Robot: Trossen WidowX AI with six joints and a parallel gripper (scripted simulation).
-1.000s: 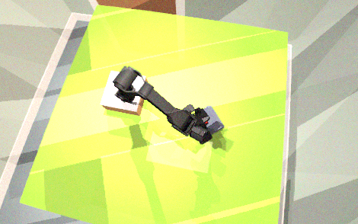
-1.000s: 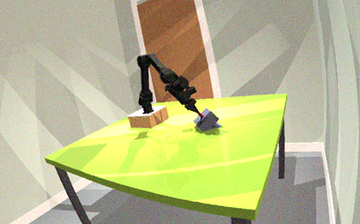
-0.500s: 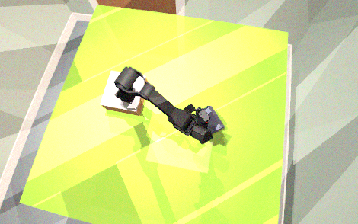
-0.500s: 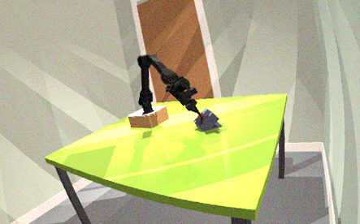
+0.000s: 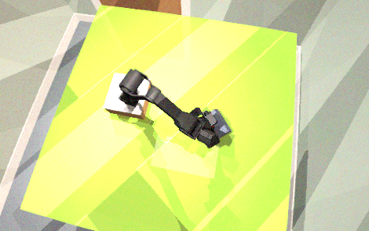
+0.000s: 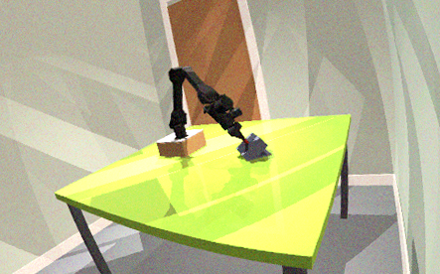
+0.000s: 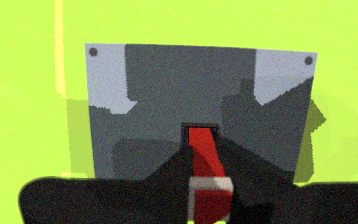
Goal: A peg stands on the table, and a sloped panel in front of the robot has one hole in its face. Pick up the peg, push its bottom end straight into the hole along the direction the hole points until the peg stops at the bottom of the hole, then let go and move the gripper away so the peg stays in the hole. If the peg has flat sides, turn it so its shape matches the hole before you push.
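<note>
Right now the sloped panel is 2 cm ahead of my gripper tip, 2 cm to the left of it and 4 cm below it. The rest, counted from my gripper tip: red peg: 1 cm behind, 1 cm to the right, 1 cm above.
</note>
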